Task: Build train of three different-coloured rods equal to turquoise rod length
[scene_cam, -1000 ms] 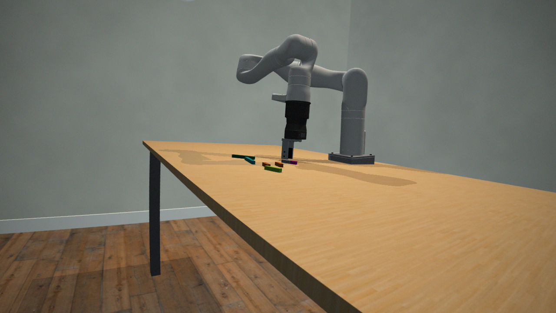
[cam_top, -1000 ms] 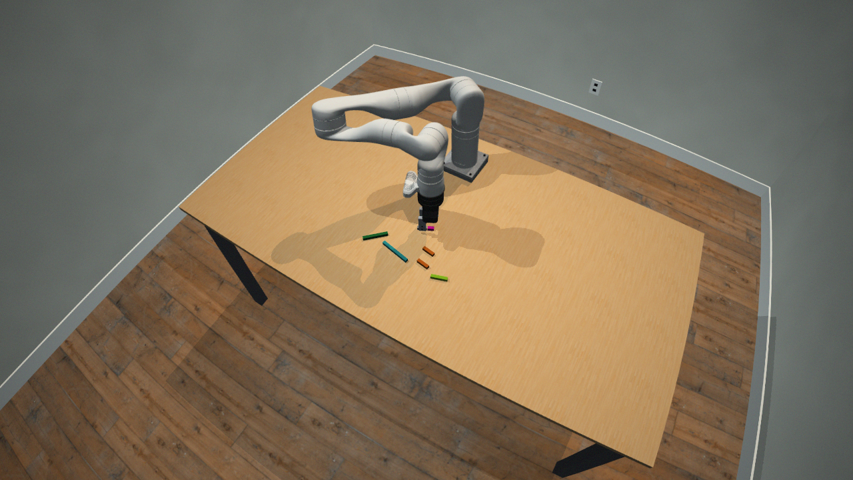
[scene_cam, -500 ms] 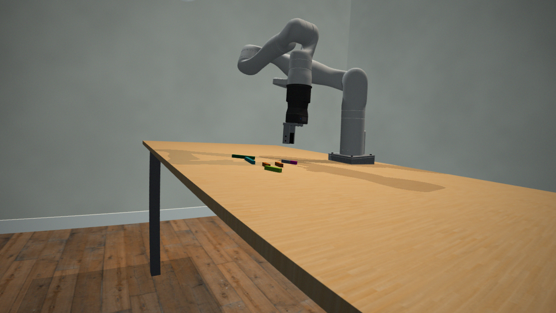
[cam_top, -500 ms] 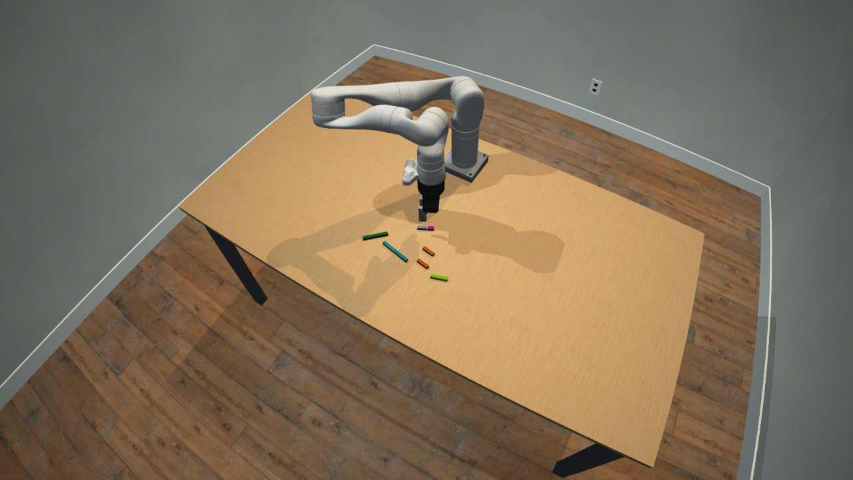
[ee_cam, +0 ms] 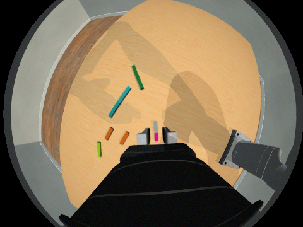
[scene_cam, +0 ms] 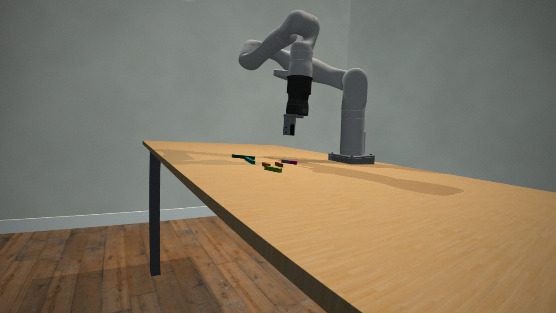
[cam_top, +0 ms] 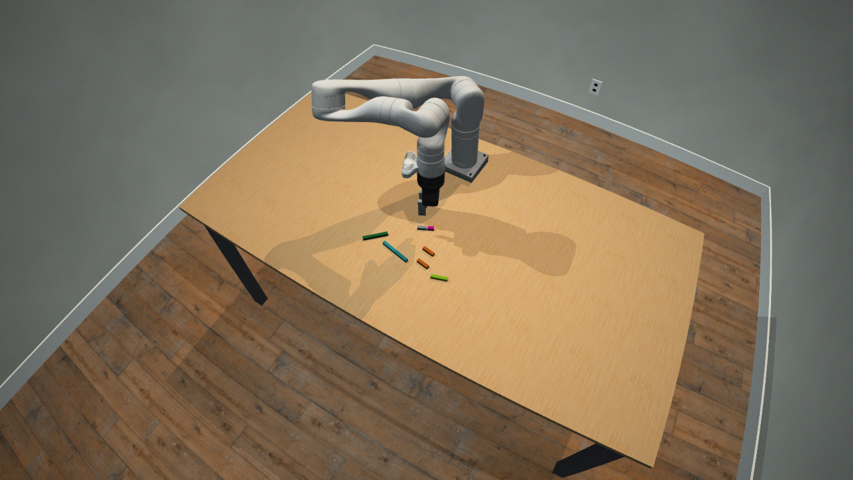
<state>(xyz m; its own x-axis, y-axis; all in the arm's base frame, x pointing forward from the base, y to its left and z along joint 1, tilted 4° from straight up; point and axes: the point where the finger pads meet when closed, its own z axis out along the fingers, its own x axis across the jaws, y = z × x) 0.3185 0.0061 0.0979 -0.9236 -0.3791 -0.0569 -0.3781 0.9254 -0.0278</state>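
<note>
Right now the lime rod is 14 cm ahead of my hand, 13 cm to the left of it and 10 cm below it. From my hand the other things lie so: grey rod (10 cm below); turquoise rod (12 cm ahead, 3 cm to the right, 10 cm below); magenta rod (1 cm behind, 2 cm to the left, 10 cm below).
</note>
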